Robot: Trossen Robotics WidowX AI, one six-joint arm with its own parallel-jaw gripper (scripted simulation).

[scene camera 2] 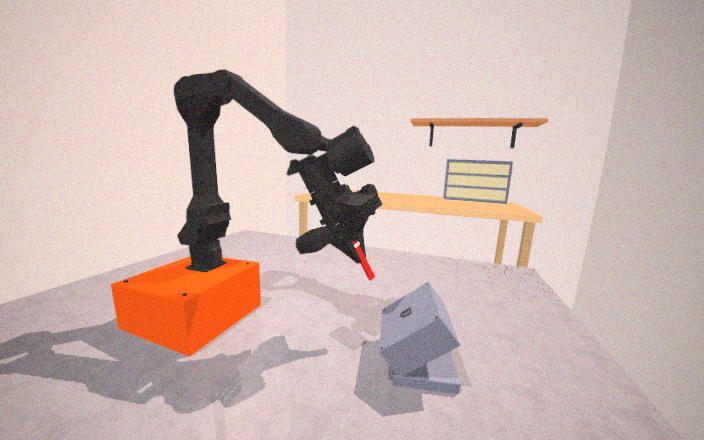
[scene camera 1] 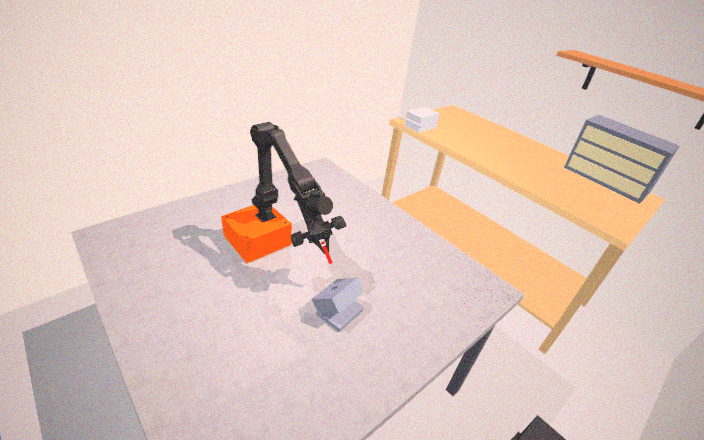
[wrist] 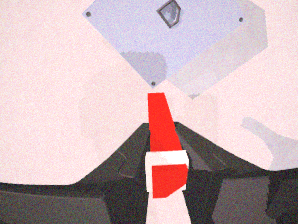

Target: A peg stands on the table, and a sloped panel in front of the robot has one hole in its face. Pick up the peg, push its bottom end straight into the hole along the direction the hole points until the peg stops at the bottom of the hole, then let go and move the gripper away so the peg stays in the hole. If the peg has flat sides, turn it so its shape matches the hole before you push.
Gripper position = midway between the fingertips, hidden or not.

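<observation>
From scene camera 1 you get the gripper (scene camera 1: 326,252) and a grey sloped panel (scene camera 1: 348,290). Scene camera 2 has the gripper (scene camera 2: 361,261) as well, and the panel (scene camera 2: 410,342) is in there too. Then in the wrist view there's the gripper (wrist: 160,129), and it's holding a red peg (wrist: 166,166).
</observation>
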